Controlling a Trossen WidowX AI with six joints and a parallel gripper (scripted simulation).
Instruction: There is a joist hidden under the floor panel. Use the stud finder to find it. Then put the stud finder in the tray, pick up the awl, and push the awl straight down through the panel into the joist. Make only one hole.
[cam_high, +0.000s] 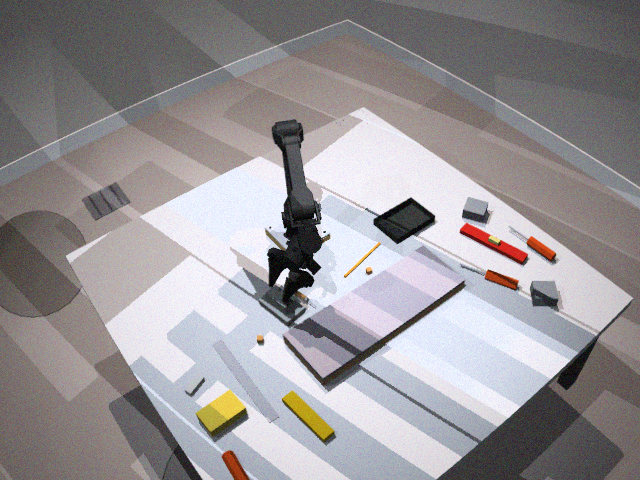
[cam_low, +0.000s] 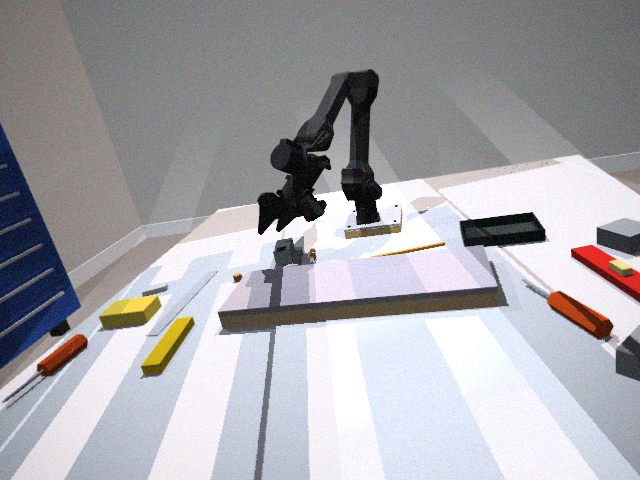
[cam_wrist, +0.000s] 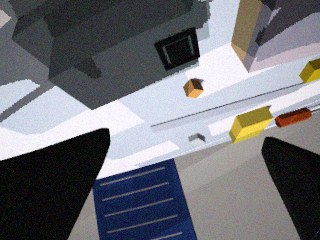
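Now: the stud finder 6 cm below my gripper tip and 2 cm to the left of it. Also, from my gripper tip: awl 9 cm to the left, 9 cm below; then pencil 32 cm to the left, 10 cm below, 3 cm ahead; then yellow bar 29 cm ahead, 17 cm to the right, 9 cm below.
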